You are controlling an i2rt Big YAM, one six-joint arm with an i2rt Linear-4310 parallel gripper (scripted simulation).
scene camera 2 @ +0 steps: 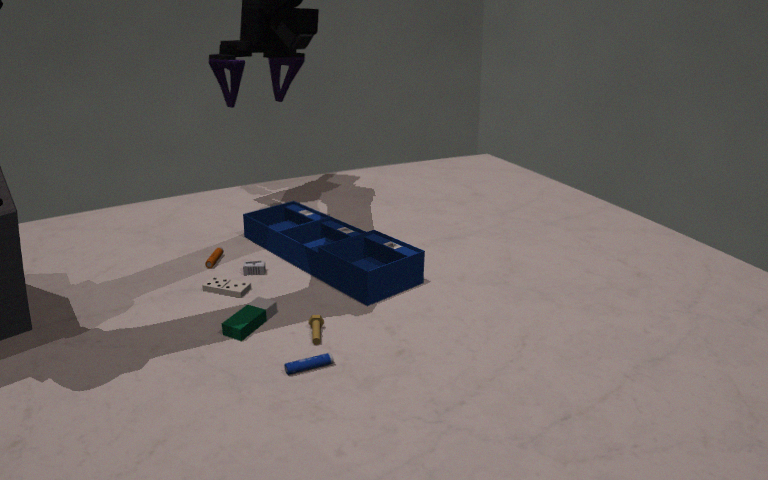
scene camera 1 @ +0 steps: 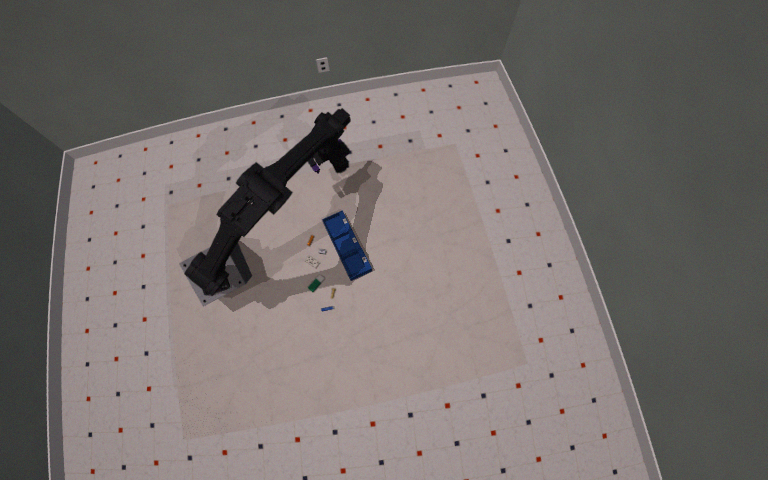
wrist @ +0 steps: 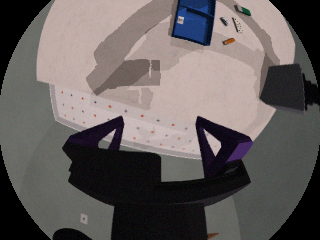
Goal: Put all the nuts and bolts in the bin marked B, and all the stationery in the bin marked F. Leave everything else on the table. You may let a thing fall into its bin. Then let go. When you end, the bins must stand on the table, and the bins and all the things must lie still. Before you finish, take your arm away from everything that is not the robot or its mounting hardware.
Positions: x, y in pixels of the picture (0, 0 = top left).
Scene:
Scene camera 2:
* my gripper: 255, 104
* white domino: 224, 286
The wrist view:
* my gripper: 159, 120

